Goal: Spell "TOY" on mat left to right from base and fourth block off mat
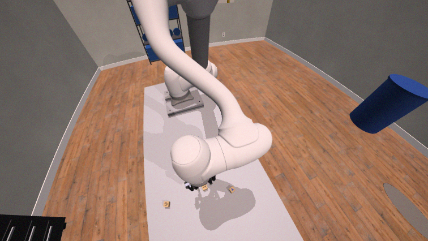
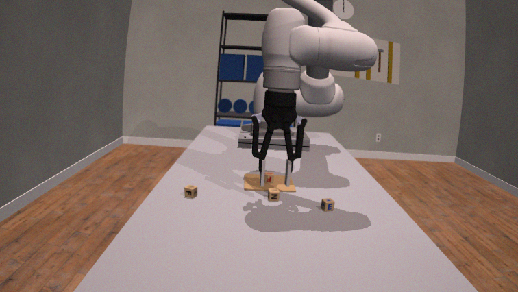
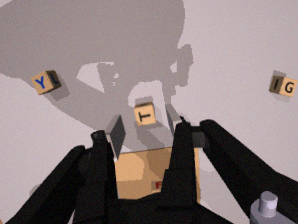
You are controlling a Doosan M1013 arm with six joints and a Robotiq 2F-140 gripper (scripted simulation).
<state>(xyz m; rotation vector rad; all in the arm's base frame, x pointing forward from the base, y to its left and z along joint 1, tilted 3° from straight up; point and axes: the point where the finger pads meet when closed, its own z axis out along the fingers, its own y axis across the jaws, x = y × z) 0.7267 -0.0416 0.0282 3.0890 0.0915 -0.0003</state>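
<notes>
Right now the T block is 6 cm below my hand. The rest, counted from my hand: tan mat: 13 cm behind, 7 cm below.
</notes>
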